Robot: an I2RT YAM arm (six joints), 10 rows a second.
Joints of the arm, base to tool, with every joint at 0 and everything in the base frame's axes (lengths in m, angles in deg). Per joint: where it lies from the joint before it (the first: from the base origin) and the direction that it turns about. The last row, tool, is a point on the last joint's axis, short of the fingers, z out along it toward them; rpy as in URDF.
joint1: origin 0 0 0.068 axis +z
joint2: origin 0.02 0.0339 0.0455 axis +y
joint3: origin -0.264 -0.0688 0 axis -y
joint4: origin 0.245 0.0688 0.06 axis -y
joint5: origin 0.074 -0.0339 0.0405 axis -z
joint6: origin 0.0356 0 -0.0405 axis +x
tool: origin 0 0 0 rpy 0 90 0
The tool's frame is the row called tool.
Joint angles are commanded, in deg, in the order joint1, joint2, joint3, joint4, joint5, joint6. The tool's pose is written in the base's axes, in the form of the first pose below.
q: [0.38, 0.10, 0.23, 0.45, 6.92, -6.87]
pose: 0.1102 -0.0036 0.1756 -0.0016 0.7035 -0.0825 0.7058
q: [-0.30, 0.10, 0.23, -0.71, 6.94, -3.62]
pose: 0.1102 -0.0049 0.1734 0.0220 0.7103 -0.0670 0.7003
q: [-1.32, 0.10, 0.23, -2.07, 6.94, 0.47]
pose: 0.1100 -0.0068 0.1708 0.0533 0.7169 -0.0487 0.6934
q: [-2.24, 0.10, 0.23, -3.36, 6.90, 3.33]
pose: 0.1098 -0.0086 0.1684 0.0765 0.7226 -0.0372 0.6860
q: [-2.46, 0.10, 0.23, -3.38, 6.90, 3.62]
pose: 0.1097 -0.0090 0.1683 0.0797 0.7223 -0.0368 0.6859
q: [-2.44, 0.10, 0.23, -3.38, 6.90, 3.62]
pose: 0.1097 -0.0090 0.1683 0.0796 0.7224 -0.0367 0.6859
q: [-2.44, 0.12, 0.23, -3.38, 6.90, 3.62]
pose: 0.1098 -0.0090 0.1683 0.0796 0.7225 -0.0367 0.6858
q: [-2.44, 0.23, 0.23, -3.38, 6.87, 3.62]
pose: 0.1099 -0.0089 0.1681 0.0794 0.7232 -0.0365 0.6851
